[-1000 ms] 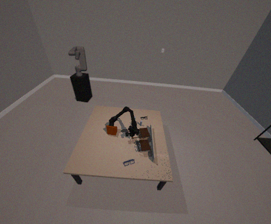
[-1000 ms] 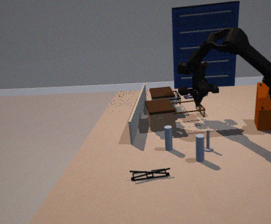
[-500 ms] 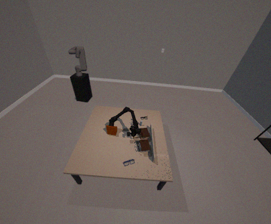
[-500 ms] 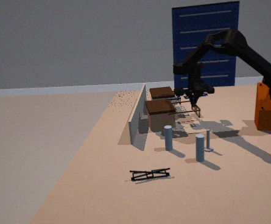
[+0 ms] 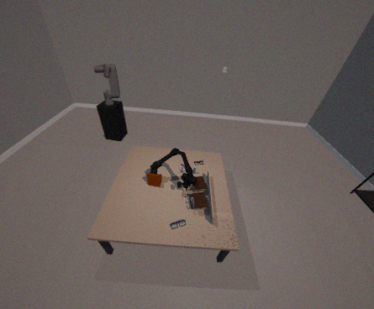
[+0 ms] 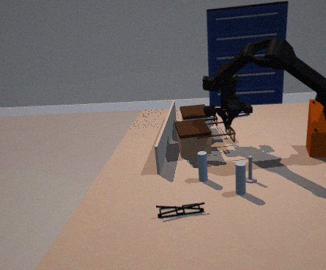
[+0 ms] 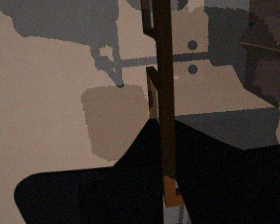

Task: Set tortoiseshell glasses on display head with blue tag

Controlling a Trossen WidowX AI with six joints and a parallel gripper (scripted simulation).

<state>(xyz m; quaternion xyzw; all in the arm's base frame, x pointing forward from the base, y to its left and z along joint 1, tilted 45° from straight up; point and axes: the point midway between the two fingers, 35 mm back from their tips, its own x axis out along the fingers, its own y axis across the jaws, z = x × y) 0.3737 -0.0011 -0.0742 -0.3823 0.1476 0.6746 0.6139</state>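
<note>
The brown-topped display head lies 110 mm ahead of my gripper tip, 80 mm to the left of it and 10 mm below it. Also, from my gripper tip: grey upright panel: 260 mm ahead, 10 mm to the right, 10 mm below; then thin post: 300 mm to the left, 90 mm behind, 40 mm below.
</note>
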